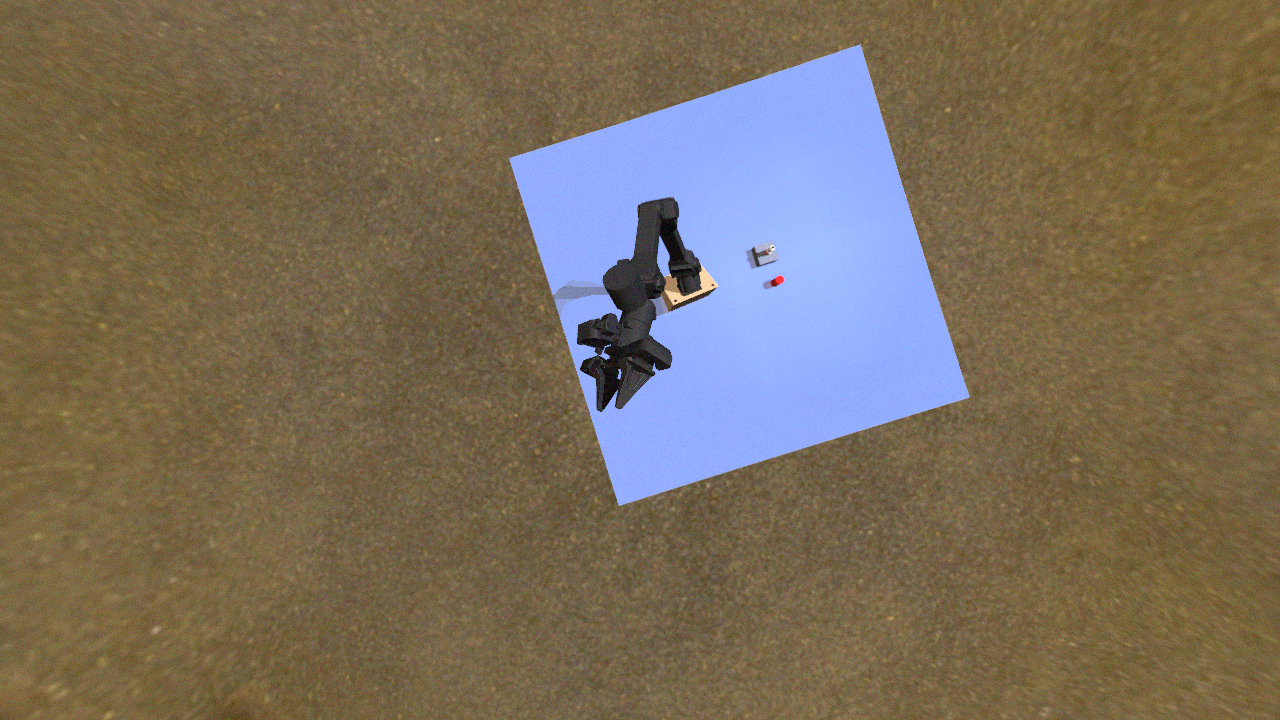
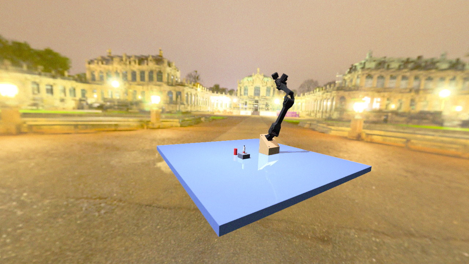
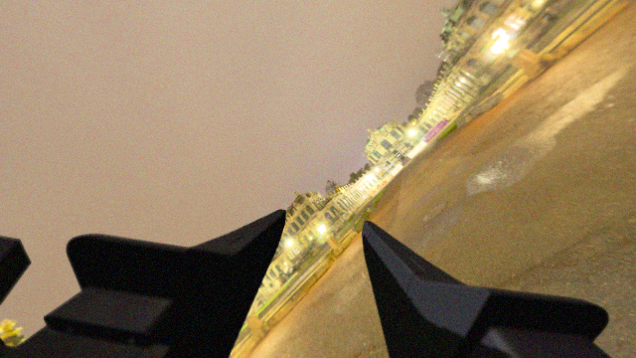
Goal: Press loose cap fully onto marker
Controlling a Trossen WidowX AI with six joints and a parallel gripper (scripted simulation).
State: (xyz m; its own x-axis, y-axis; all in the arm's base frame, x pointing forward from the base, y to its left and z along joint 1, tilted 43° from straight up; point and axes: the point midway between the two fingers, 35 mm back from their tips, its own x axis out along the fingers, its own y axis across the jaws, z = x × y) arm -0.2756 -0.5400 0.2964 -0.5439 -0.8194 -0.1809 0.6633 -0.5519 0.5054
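Right now my gripper tip is 700 mm above the red cap, 620 mm short of it and 140 mm to the right of it. The rest, counted from my gripper tip: holder block (710 mm below, 620 mm ahead, 240 mm to the left).
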